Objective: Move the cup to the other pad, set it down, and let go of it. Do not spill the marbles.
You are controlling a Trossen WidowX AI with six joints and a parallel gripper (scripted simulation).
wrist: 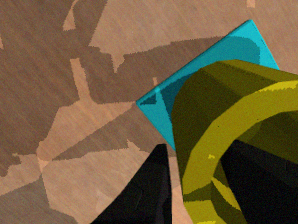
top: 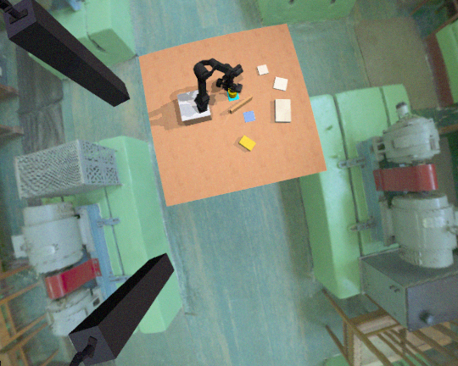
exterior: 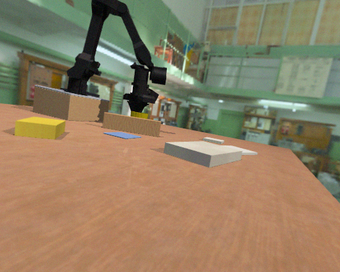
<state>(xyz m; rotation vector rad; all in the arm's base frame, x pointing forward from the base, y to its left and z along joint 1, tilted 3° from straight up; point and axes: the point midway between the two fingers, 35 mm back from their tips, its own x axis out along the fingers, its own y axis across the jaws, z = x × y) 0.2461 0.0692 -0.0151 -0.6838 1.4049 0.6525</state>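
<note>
Now: gripper tip 20 mm short of the yellow cup, 20 mm to the left of it and 10 mm above it. Also, from my gripper tip: cyan pad: 20 mm ahead, 20 mm to the right, 50 mm below; long wooden bar: 40 mm ahead, 130 mm to the right, 20 mm below.
</note>
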